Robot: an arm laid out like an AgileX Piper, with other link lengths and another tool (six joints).
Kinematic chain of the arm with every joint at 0, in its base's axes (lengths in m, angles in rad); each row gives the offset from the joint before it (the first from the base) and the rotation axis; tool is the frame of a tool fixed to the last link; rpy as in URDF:
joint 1: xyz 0 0 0.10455 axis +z
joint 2: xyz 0 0 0 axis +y
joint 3: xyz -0.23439 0 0.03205 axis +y
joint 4: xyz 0.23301 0 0.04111 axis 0.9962 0 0.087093
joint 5: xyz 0 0 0 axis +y
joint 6: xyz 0.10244 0 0.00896 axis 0.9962 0 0.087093
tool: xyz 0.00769 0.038 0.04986 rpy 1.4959 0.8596 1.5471
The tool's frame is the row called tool.
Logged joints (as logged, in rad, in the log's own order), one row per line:
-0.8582 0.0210 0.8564 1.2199 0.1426 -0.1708
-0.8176 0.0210 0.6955 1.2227 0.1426 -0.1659
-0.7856 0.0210 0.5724 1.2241 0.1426 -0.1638
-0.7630 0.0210 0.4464 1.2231 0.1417 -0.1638
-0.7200 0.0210 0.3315 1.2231 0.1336 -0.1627
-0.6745 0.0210 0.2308 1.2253 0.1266 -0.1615
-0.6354 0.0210 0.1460 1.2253 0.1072 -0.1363
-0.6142 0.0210 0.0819 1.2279 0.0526 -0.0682
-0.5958 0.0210 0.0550 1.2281 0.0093 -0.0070
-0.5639 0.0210 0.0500 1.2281 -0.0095 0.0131
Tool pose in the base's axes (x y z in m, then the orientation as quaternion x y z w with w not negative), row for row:
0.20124 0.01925 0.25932 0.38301 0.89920 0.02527 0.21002
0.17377 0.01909 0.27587 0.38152 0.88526 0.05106 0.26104
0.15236 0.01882 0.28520 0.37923 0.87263 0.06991 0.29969
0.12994 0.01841 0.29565 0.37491 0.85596 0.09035 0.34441
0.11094 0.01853 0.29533 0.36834 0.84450 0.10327 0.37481
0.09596 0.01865 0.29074 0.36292 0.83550 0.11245 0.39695
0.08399 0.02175 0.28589 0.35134 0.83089 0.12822 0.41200
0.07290 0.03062 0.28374 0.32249 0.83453 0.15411 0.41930
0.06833 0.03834 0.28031 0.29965 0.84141 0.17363 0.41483
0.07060 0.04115 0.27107 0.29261 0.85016 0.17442 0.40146
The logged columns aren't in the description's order. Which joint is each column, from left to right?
Columns, left to right: joint 3, joint 1, joint 2, joint 5, joint 6, joint 4.
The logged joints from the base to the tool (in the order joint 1, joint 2, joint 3, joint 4, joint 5, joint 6), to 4 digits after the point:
0.0210 0.8564 -0.8582 -0.1708 1.2199 0.1426
0.0210 0.6955 -0.8176 -0.1659 1.2227 0.1426
0.0210 0.5724 -0.7856 -0.1638 1.2241 0.1426
0.0210 0.4464 -0.7630 -0.1638 1.2231 0.1417
0.0210 0.3315 -0.7200 -0.1627 1.2231 0.1336
0.0210 0.2308 -0.6745 -0.1615 1.2253 0.1266
0.0210 0.1460 -0.6354 -0.1363 1.2253 0.1072
0.0210 0.0819 -0.6142 -0.0682 1.2279 0.0526
0.0210 0.0550 -0.5958 -0.0070 1.2281 0.0093
0.0210 0.0500 -0.5639 0.0131 1.2281 -0.0095

